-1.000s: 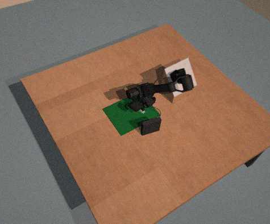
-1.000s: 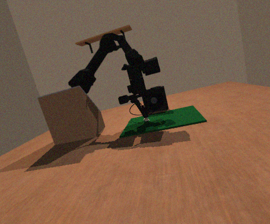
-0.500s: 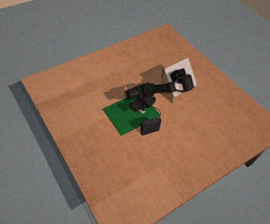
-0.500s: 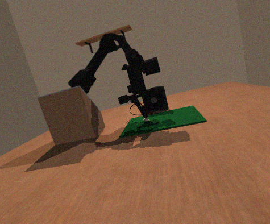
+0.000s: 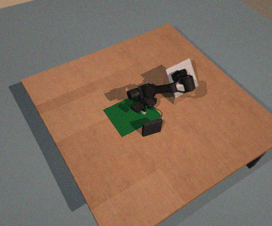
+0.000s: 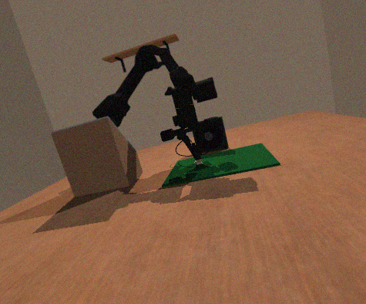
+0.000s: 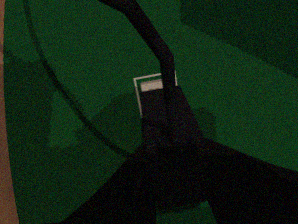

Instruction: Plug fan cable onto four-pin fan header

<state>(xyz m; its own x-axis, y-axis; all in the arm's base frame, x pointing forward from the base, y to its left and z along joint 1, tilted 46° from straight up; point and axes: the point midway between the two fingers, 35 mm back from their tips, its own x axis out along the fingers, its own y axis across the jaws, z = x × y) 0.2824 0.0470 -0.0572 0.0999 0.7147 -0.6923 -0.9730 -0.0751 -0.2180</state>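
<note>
Right now my gripper tip is 1 cm to the right of the black plug and 1 cm below it. Also, from my gripper tip: green board 6 cm ahead, 5 cm below, 3 cm to the right; dark square fan 15 cm to the left, 5 cm ahead, 3 cm above.
</note>
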